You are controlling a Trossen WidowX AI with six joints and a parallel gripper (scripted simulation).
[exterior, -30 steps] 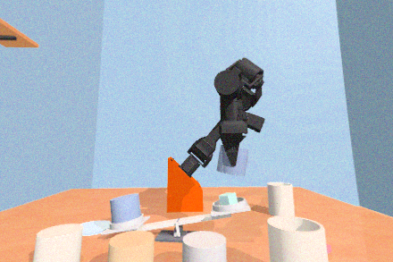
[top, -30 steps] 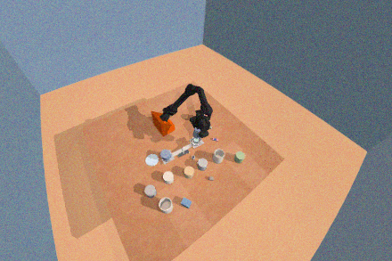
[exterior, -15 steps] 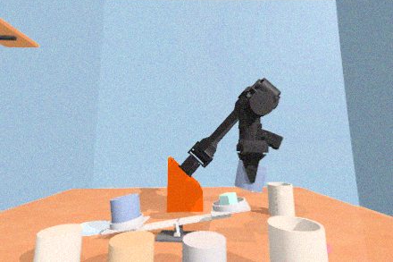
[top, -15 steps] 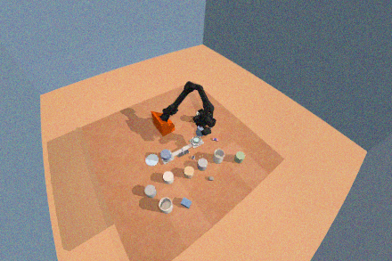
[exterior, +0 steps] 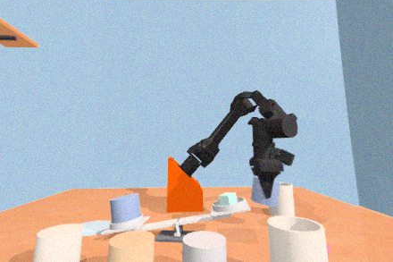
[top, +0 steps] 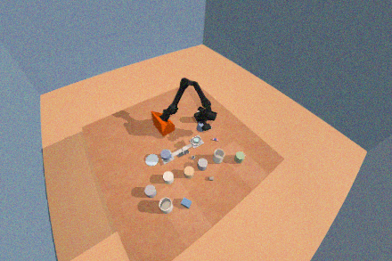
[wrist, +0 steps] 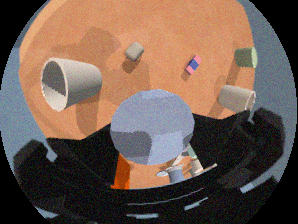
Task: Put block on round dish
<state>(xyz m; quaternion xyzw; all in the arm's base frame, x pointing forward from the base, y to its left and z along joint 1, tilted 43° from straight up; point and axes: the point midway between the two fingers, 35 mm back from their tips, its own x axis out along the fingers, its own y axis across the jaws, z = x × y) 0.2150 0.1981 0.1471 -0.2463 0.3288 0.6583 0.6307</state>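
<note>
Right now my gripper tip is 9 cm short of the pale green block and 11 cm to the left of it. From my gripper tip the other things lie so: pink-blue block (13 cm ahead, 7 cm to the left, 8 cm below); green cylinder (39 cm ahead, 9 cm to the left, 5 cm below); round pale blue dish (1 cm ahead, 48 cm to the right, 8 cm below).
</note>
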